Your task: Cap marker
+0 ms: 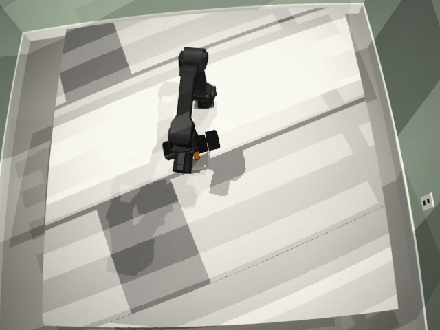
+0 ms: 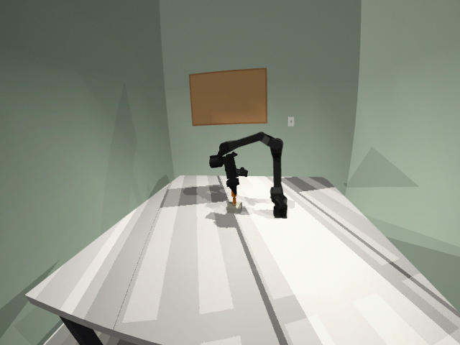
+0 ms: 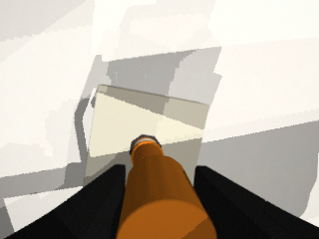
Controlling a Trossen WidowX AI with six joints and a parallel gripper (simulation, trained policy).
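Now: the pale holder block 1 cm ahead of my gripper tip and 8 cm below it. Also, from my gripper tip: orange cap (1 cm ahead, 1 cm above).
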